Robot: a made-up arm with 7 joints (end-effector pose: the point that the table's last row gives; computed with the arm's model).
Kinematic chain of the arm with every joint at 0, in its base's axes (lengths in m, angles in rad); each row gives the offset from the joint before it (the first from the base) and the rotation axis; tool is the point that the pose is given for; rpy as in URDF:
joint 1: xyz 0 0 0.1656 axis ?
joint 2: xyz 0 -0.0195 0.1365 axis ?
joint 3: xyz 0 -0.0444 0.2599 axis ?
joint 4: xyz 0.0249 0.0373 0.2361 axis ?
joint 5: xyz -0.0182 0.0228 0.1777 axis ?
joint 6: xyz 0 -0.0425 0.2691 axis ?
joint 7: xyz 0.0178 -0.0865 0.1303 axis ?
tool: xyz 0 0 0 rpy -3.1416 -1.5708 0
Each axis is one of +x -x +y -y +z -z.
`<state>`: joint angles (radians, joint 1 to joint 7).
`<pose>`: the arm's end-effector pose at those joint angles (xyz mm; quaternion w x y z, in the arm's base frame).
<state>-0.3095 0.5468 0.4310 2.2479 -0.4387 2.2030 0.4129</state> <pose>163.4 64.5 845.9 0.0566 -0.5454 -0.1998 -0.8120</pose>
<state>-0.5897 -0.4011 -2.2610 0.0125 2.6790 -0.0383 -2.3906</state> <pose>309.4 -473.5 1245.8 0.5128 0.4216 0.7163 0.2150</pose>
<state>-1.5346 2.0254 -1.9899 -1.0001 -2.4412 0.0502 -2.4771</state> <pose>321.1 808.9 302.6 0.4653 -0.0163 0.7387 -0.4875</pose>
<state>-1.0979 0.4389 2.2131 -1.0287 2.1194 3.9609 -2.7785</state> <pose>-480.9 107.4 944.8 0.3857 -0.7250 0.1045 -0.5610</pose>
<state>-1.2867 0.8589 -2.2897 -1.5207 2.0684 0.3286 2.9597</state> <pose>214.7 265.9 1043.3 0.1136 0.0946 0.5570 -0.8173</pose>
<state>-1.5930 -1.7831 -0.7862 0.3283 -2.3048 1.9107 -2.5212</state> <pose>-6.1 -826.4 -148.2 0.2315 0.3157 -0.8663 0.3104</pose>
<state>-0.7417 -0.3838 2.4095 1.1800 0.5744 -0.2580 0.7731</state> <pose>116.0 359.4 1040.0 0.3249 -0.7566 -0.4946 0.2781</pose>
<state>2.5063 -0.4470 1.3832 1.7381 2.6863 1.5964 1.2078</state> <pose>-309.0 -274.1 555.2 0.5207 0.7788 -0.1438 -0.3188</pose>
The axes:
joint 1: +z
joint 2: -y
joint 3: +z
joint 4: +y
joint 5: +z
joint 6: -y
joint 7: +x

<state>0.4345 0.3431 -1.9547 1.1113 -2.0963 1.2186 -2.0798</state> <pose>32.7 -607.1 1055.6 0.2216 0.3758 0.4295 -0.7907</pose>
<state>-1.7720 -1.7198 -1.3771 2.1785 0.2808 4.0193 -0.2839</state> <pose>-355.1 -139.7 260.5 0.7317 0.6677 0.1072 -0.0848</pose>
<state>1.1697 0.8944 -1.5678 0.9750 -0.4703 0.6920 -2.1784</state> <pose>149.0 -861.1 863.3 0.4759 0.6927 0.4699 0.2699</pose>
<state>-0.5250 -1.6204 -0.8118 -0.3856 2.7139 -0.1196 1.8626</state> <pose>991.3 -339.7 240.5 0.5688 -0.4087 0.4458 0.5574</pose>
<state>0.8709 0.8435 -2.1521 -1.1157 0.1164 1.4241 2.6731</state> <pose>-489.0 -4.9 835.8 0.5080 0.1630 -0.3333 -0.7774</pose>
